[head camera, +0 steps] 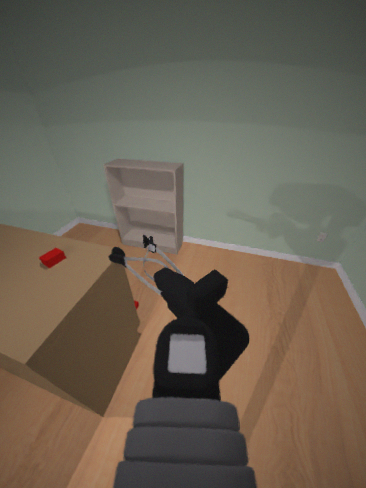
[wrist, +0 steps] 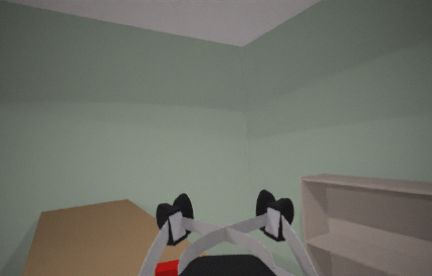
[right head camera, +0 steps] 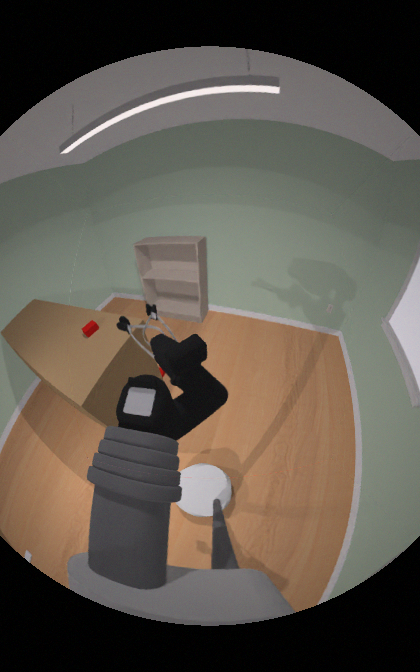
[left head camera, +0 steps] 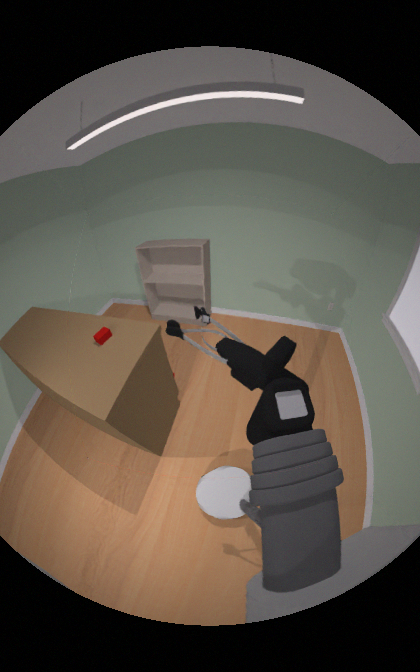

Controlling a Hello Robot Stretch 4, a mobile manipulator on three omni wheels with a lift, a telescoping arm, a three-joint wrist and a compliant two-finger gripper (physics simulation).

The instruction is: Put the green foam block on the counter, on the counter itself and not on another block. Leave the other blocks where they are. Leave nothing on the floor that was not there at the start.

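Frame: origin at the robot's base, x ahead, y left, z up, level; metres.
Where they show: gripper, fingertip midpoint: (head camera: 128, 244) (wrist: 224, 207).
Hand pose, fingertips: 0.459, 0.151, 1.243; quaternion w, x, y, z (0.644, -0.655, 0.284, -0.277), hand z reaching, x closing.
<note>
After its pixels a point has its place, as x, y, z.
The green foam block does not show in any view. The tan counter (head camera: 30, 300) {0.519, 0.652, 0.882} (left head camera: 75, 360) (right head camera: 55, 345) (wrist: 90, 235) {0.762, 1.374, 0.882} stands at the left. A red block (head camera: 53, 257) {0.742, 0.668, 0.923} (left head camera: 103, 335) (right head camera: 90, 328) (wrist: 167, 268) {0.743, 0.679, 0.927} lies on its top. My gripper (head camera: 133, 250) {0.459, 0.151, 1.243} (left head camera: 188, 321) (right head camera: 137, 317) (wrist: 224, 207) {0.459, 0.151, 1.243} is open, with its fingers wide apart and empty. In the head view it appears near the counter's right far corner, right of the red block. The floor behind the counter's near end is partly hidden.
Part of a second red object (head camera: 136, 304) {1.089, 0.469, 0.014} (left head camera: 173, 375) (right head camera: 162, 371) shows low beside the counter's right end, mostly hidden. A pale shelf unit (head camera: 178, 210) {1.958, 0.106, 0.567} (left head camera: 206, 280) (right head camera: 203, 280) stands against the far wall. A white round object (left head camera: 220, 492) (right head camera: 202, 490) is below my arm.
</note>
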